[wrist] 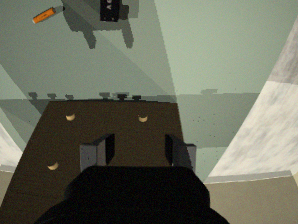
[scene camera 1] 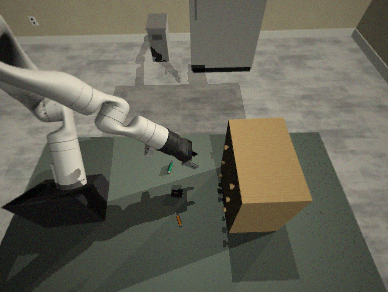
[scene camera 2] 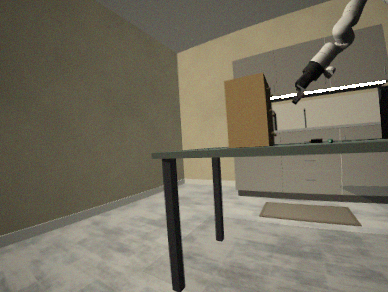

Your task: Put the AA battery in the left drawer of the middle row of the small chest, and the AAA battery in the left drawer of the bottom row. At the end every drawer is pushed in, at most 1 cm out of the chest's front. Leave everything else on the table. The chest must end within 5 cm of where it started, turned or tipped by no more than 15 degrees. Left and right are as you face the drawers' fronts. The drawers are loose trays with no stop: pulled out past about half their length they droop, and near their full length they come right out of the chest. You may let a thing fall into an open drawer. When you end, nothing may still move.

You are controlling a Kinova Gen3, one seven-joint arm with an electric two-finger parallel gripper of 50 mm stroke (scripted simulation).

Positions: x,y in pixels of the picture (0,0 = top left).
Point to a wooden chest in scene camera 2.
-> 247,124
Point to a wooden chest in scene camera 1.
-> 273,189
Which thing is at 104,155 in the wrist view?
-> My gripper.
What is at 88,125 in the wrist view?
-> A drawer.
